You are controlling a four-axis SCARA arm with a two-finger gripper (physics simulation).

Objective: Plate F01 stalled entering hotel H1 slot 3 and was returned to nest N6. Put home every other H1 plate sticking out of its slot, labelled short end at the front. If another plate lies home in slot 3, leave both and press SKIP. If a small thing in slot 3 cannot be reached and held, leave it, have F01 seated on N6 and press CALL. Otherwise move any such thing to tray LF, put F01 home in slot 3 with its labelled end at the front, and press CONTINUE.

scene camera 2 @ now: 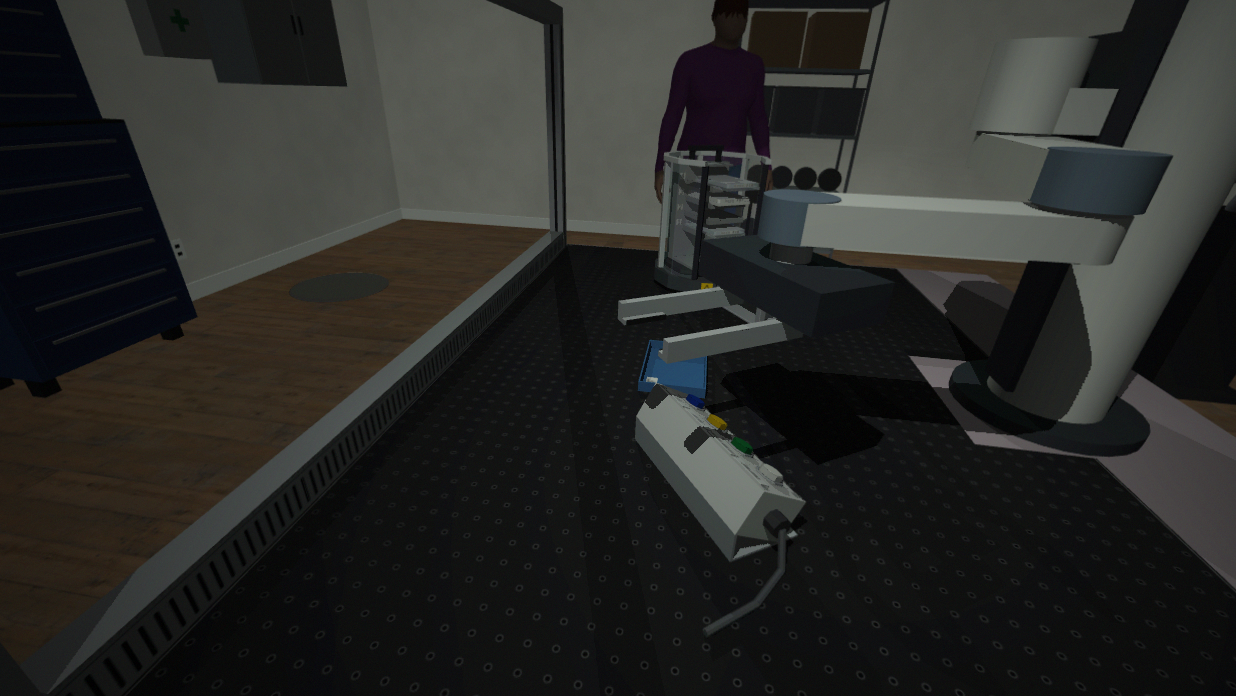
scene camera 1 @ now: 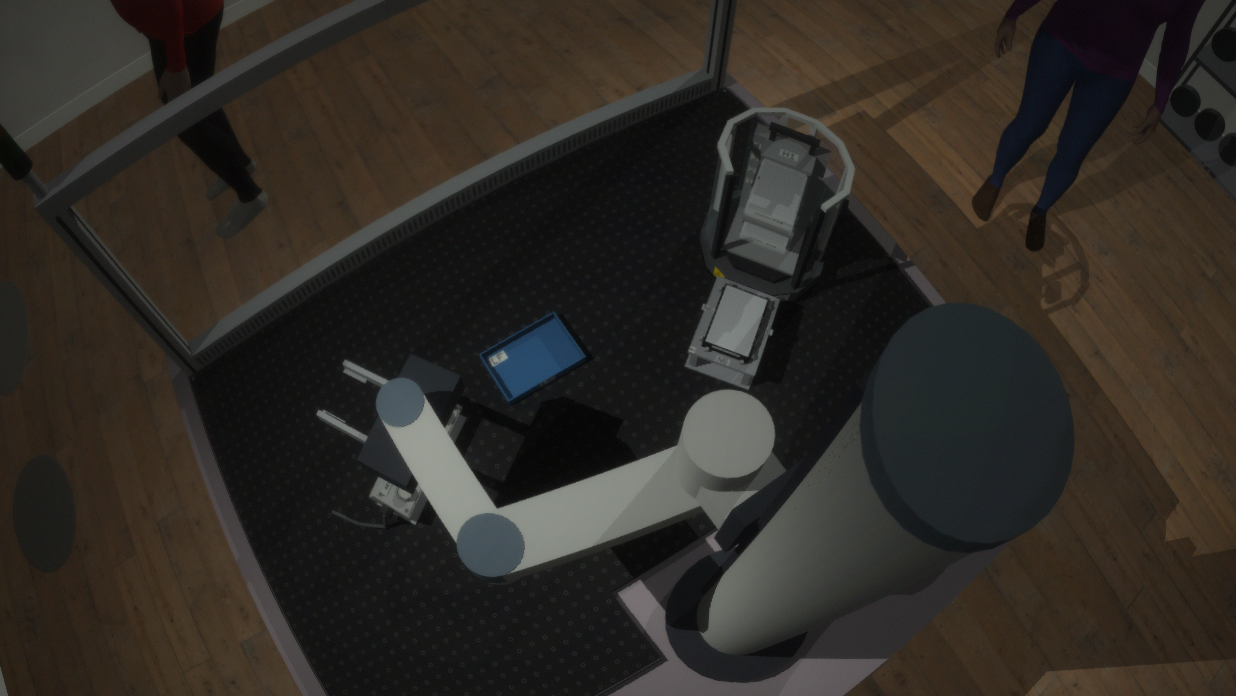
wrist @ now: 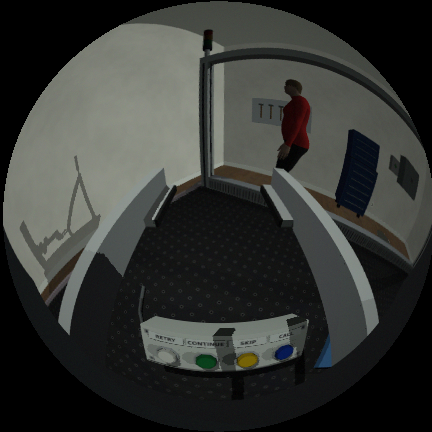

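My gripper is shut with nothing between its fingers, which stand apart. It hangs above the mat; its dark body hides part of the button box in scene camera 1. The box has a green CONTINUE button, a yellow SKIP button and a blue CALL button. A pale plate lies on nest N6. Hotel H1 holds several plates; its slot 3 contents are unclear. Blue tray LF looks empty.
The arm's column stands at one side of the perforated black mat. A grey fence runs along the other side. The box's cable lies on the mat. Two people stand outside.
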